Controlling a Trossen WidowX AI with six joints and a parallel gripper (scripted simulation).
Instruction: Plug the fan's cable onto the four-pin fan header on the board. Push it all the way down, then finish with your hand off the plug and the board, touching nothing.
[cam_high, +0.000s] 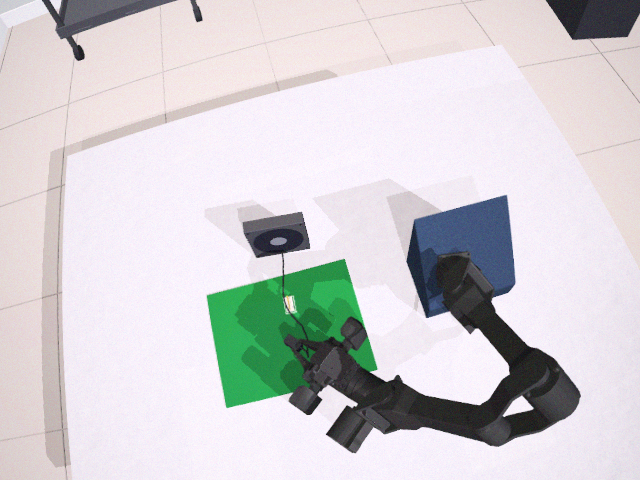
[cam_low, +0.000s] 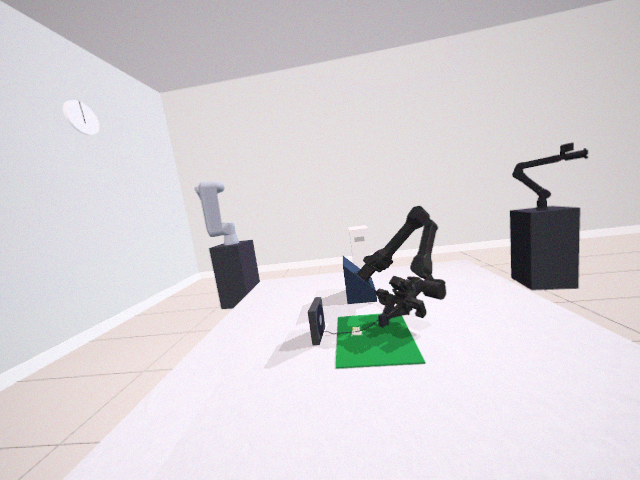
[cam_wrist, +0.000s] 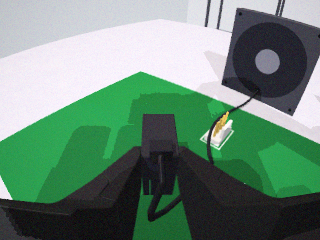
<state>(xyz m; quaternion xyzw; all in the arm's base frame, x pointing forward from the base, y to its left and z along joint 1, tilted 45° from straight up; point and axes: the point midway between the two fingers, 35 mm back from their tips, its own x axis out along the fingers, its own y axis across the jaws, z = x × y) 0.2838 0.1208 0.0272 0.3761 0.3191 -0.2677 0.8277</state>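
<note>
Right now the green board is 70 mm below my gripper tip, 40 mm to the right of it and 20 mm ahead of it. From my gripper tip the other things lie so: dark plug: 10 mm below; white four-pin header: 100 mm to the right, 60 mm below, 10 mm ahead; black fan: 220 mm to the right, 10 mm ahead.
</note>
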